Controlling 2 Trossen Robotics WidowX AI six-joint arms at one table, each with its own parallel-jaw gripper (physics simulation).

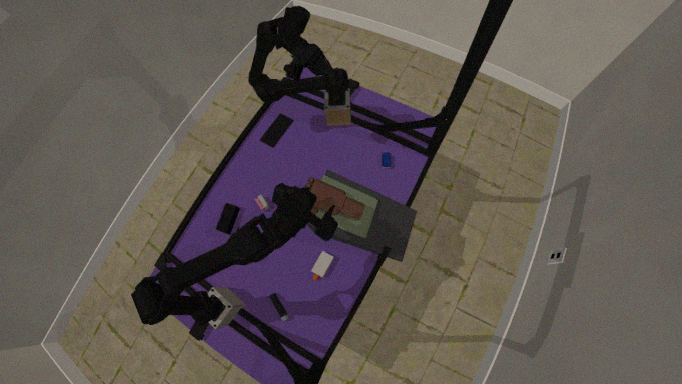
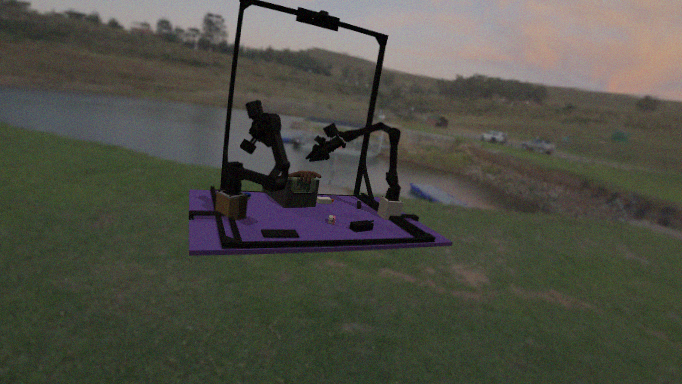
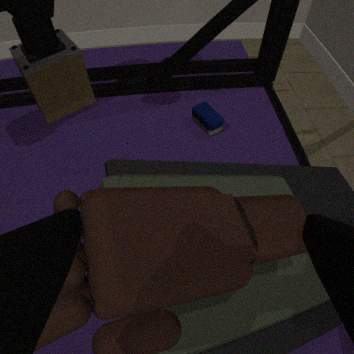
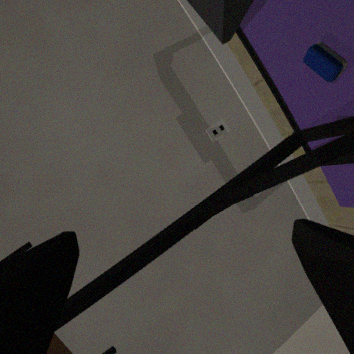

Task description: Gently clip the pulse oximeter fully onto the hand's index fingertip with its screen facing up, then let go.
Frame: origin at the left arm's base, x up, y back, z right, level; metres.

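Seen in the pictures: left gripper, between the fingertips: (image 1: 321,197) (image 2: 307,159) (image 3: 194,223); right gripper, between the fingertips: (image 1: 336,79) (image 2: 256,137) (image 4: 186,236); left arm's base, origin of its link: (image 1: 213,307) (image 2: 392,199); right arm's base, origin of its link: (image 1: 336,98) (image 2: 232,193) (image 3: 42,47).
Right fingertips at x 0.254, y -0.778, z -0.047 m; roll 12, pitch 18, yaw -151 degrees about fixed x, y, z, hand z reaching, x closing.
Pixels of each thing's top centre, then the offset from my right fingertips to it. "*": a spot on its surface instead.
- small blue-and-white block, centre of its top: (image 4: 317,65) (image 3: 207,111) (image 1: 387,158) dx -0.327, dy -0.013, dz +0.195 m
- small pink-and-white piece, a spot on its surface: (image 1: 261,202) * dx -0.327, dy +0.398, dz -0.087 m
- white box, centre of its top: (image 1: 320,266) (image 2: 325,198) dx -0.331, dy +0.449, dz +0.235 m
- dark cylinder, centre of its top: (image 1: 278,307) dx -0.332, dy +0.651, dz +0.202 m
- black block, centre of its top: (image 1: 225,217) (image 2: 362,222) dx -0.324, dy +0.529, dz -0.164 m
- flat black slab, centre of its top: (image 2: 280,232) (image 1: 276,129) dx -0.351, dy +0.121, dz -0.265 m
A brown hand (image 1: 327,196) (image 2: 305,174) (image 3: 165,245) lies on a green pad on a dark stand. No clip shows on its visible parts; its index finger is partly hidden by my left gripper. My left gripper (image 3: 194,223) is open and empty, above the hand. My right gripper (image 4: 186,236) is open and empty, raised well away from the hand. A small blue-and-white block (image 1: 386,160) (image 3: 207,118) (image 4: 325,63) and a small pink-and-white piece (image 1: 261,202) (image 2: 332,219) lie on the table. I cannot tell which is the oximeter; no screen is readable.
A white box (image 1: 322,264) with an orange end and a dark cylinder (image 1: 279,306) lie below the stand (image 1: 395,227). A black block (image 1: 228,218) and a flat black slab (image 1: 276,130) lie at the left. Black frame bars edge the purple table.
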